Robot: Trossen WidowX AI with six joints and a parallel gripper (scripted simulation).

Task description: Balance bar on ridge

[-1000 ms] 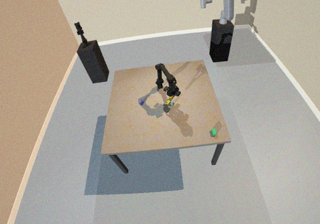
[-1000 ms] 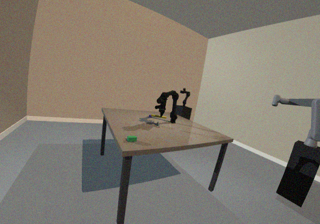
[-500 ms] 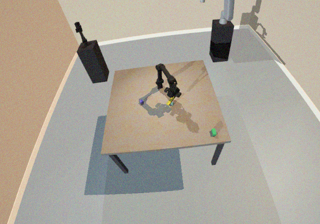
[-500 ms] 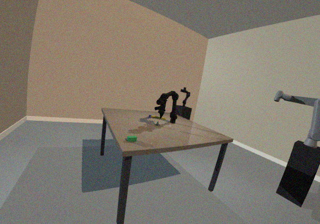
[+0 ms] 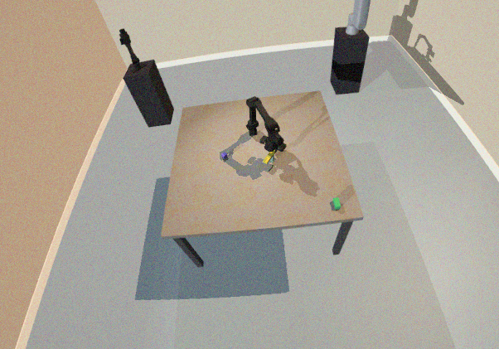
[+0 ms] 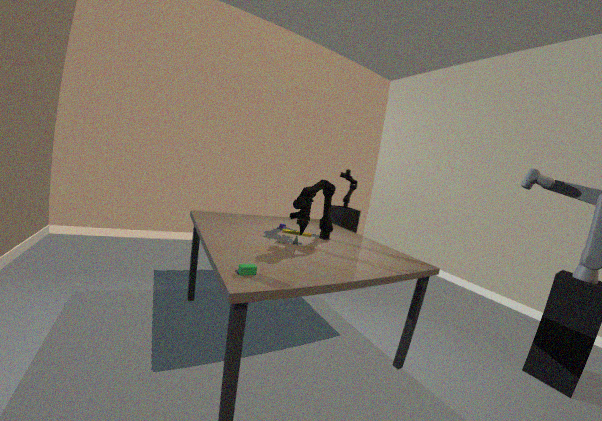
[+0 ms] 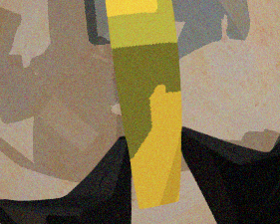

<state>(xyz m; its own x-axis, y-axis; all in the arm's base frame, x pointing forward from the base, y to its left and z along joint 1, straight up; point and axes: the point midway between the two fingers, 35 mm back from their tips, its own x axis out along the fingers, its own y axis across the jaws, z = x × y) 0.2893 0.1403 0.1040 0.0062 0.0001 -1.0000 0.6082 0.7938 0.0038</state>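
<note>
My gripper tip is 20 mm short of the yellow bar and 20 mm to the left of it. Also, from my gripper tip: green block: 450 mm ahead, 360 mm to the left, 50 mm below; then purple cube: 60 mm behind, 370 mm to the right, 50 mm below.
</note>
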